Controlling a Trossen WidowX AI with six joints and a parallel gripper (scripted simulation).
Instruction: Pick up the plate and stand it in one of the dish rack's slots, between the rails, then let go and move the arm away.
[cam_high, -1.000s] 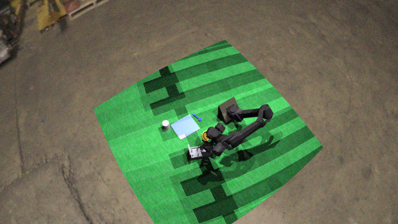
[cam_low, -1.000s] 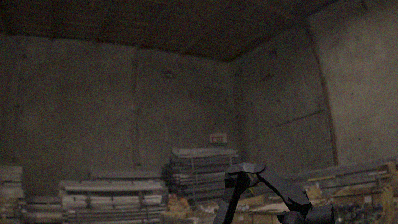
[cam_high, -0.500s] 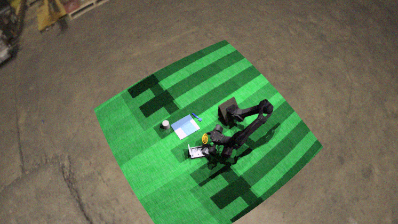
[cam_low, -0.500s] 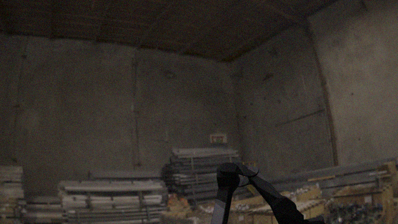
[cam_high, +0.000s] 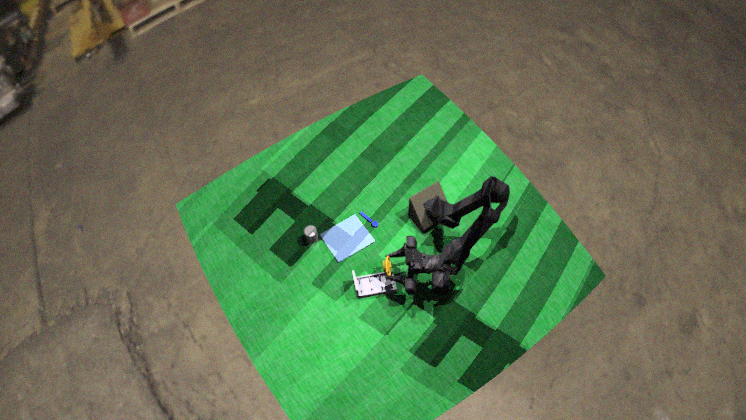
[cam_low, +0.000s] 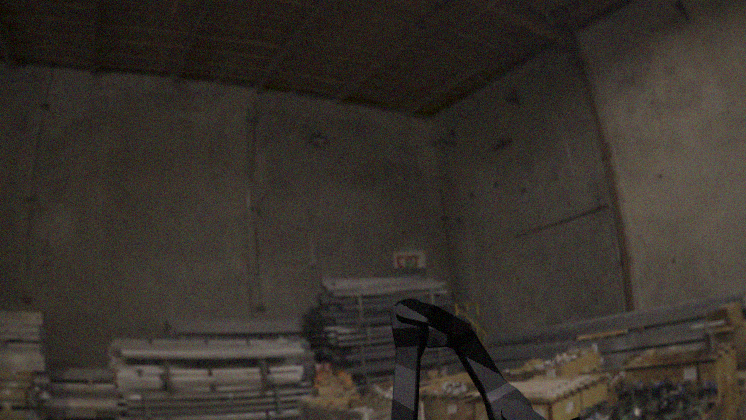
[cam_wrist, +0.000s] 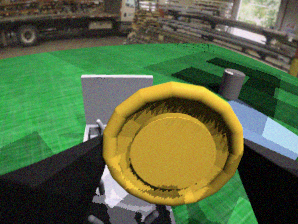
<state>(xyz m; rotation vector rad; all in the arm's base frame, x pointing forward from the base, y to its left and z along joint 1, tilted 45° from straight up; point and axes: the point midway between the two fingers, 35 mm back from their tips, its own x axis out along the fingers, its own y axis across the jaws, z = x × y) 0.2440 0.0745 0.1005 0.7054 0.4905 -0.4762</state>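
Now: the grey dish rack 5 cm ahead of my gripper tip, 1 cm to the left of it and 6 cm below it. From my gripper tip the other things lie so: yellow plate: 1 cm behind; then blue spoon: 8 cm behind, 21 cm to the right, 8 cm below; then light blue mat: 3 cm ahead, 20 cm to the right, 8 cm below.
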